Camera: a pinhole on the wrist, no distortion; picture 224 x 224 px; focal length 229.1 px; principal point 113.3 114.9 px. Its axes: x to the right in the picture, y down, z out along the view. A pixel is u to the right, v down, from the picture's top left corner.
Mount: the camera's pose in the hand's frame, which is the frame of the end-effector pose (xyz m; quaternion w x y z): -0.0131 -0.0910 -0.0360 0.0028 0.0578 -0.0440 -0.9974
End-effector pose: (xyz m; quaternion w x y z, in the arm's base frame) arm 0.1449 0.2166 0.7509 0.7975 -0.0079 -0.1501 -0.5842
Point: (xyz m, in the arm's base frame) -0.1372 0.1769 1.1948
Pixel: 48 188
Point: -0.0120 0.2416 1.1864
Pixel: 60 125
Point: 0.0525 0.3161 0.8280
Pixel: 208 65
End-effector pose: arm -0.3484 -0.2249 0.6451 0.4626 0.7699 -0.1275 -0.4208
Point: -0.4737 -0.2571 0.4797
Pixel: 31 203
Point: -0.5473 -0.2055 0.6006
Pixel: 200 127
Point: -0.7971 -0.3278 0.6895
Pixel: 199 86
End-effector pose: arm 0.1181 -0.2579 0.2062 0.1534 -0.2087 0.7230 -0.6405
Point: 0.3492 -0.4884 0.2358
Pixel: 133 124
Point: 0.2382 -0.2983 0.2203
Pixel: 202 34
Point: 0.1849 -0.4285 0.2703
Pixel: 37 130
